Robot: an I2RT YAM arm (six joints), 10 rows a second.
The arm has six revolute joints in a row. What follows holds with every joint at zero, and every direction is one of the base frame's.
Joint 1 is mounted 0.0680 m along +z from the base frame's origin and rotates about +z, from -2.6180 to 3.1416 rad.
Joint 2 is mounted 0.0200 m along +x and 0.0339 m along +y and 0.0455 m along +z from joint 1 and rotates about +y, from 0.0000 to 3.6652 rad.
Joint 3 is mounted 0.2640 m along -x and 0.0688 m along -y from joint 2 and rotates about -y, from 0.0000 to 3.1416 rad.
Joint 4 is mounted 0.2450 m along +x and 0.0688 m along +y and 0.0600 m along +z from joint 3 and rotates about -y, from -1.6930 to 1.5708 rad.
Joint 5 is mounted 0.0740 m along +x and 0.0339 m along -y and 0.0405 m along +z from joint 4 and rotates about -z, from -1.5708 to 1.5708 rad.
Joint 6 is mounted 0.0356 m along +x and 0.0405 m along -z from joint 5 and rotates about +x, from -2.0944 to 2.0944 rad.
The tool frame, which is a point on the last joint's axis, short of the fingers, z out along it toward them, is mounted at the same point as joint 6; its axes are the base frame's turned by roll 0.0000, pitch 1.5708 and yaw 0.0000 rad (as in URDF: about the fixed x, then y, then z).
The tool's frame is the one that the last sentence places.
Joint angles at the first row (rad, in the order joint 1, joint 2, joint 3, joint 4, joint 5, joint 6):
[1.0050, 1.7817, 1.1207, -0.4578, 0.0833, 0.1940]
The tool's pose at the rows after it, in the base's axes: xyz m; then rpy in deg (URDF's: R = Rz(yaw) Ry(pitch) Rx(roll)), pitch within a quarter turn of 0, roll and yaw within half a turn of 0:
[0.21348 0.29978 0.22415 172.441 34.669 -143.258]
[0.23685 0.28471 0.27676 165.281 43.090 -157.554]
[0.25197 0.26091 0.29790 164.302 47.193 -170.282]
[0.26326 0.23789 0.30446 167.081 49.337 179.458]
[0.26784 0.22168 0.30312 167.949 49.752 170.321]
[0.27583 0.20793 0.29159 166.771 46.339 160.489]
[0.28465 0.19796 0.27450 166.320 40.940 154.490]
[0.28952 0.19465 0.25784 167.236 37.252 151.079]
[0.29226 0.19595 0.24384 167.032 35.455 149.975]
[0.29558 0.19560 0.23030 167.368 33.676 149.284]
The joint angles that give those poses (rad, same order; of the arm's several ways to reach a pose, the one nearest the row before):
[0.9568, 1.7227, 1.2388, -0.4711, 0.0500, 0.2584]
[0.8855, 1.6538, 1.3255, -0.4600, 0.0895, 0.3549]
[0.8239, 1.6076, 1.3415, -0.4679, 0.2169, 0.4373]
[0.7711, 1.5854, 1.3453, -0.5092, 0.3698, 0.5141]
[0.7385, 1.5739, 1.3368, -0.5544, 0.4775, 0.6104]
[0.6965, 1.5931, 1.3336, -0.6207, 0.5119, 0.7501]
[0.6549, 1.6282, 1.3275, -0.6726, 0.4783, 0.8608]
[0.6373, 1.6653, 1.3191, -0.7028, 0.4613, 0.9415]
[0.6339, 1.6903, 1.2968, -0.6785, 0.4420, 0.9710]
[0.6257, 1.7164, 1.2782, -0.6593, 0.4219, 0.9917]

